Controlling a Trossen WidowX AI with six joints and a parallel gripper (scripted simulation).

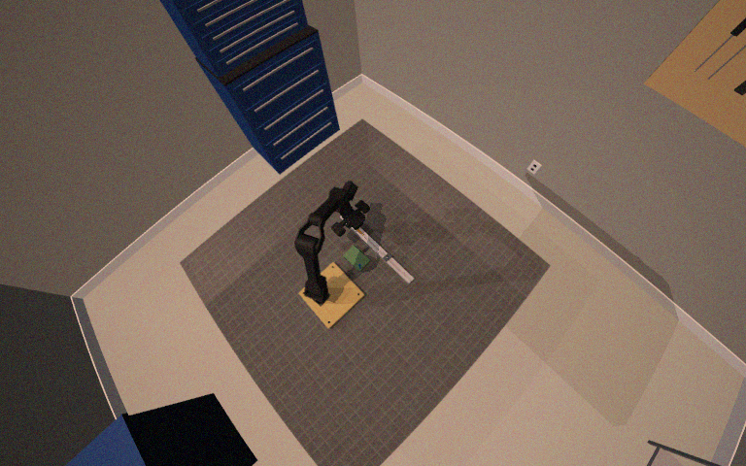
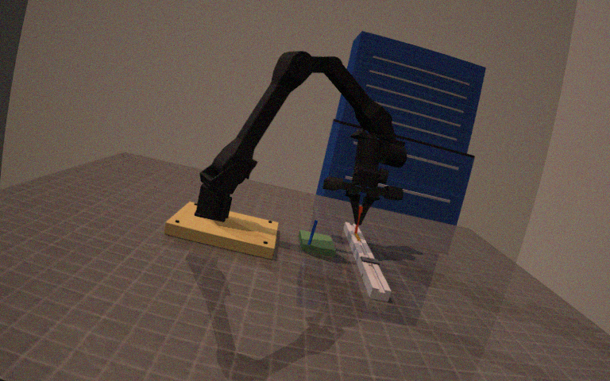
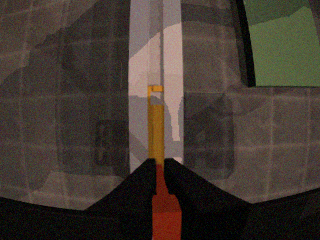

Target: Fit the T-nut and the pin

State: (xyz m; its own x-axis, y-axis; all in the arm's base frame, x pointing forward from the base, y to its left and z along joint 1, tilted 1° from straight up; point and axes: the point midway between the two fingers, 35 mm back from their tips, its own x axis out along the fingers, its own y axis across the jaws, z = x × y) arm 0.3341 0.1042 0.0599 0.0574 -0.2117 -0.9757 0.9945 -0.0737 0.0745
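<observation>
The blue pin lies 130 mm behind my gripper tip, 140 mm to the right of it and 20 mm below it. The rest, counted from my gripper tip: brass T-nut 20 mm to the right; then green tray 110 mm behind, 120 mm to the right, 40 mm below.
</observation>
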